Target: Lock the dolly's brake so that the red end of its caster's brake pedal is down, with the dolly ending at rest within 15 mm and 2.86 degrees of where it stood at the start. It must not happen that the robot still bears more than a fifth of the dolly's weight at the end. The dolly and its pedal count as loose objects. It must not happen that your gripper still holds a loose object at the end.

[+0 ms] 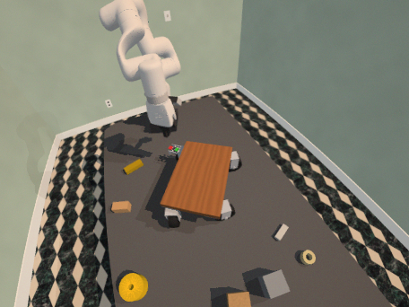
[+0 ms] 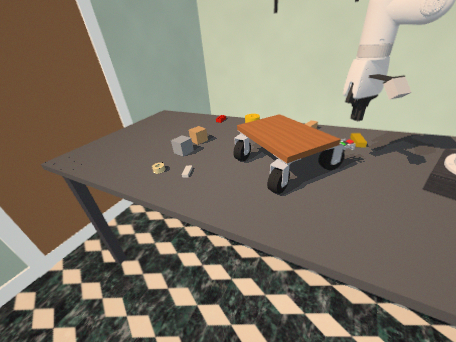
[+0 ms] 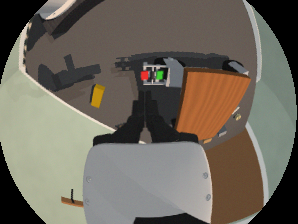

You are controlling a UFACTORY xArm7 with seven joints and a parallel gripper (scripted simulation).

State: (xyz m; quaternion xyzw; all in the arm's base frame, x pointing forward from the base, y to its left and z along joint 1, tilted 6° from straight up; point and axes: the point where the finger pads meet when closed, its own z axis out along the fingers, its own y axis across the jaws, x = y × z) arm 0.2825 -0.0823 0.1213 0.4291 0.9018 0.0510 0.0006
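Right now the brake pedal is 10 mm ahead of my hand, 10 mm to the left of it and 100 mm below it. Round my hand: white block 530 mm ahead, 190 mm to the left, 180 mm below; then tan cube 620 mm ahead, 80 mm to the right, 150 mm below; then yellow block 60 mm behind, 190 mm to the right, 170 mm below.
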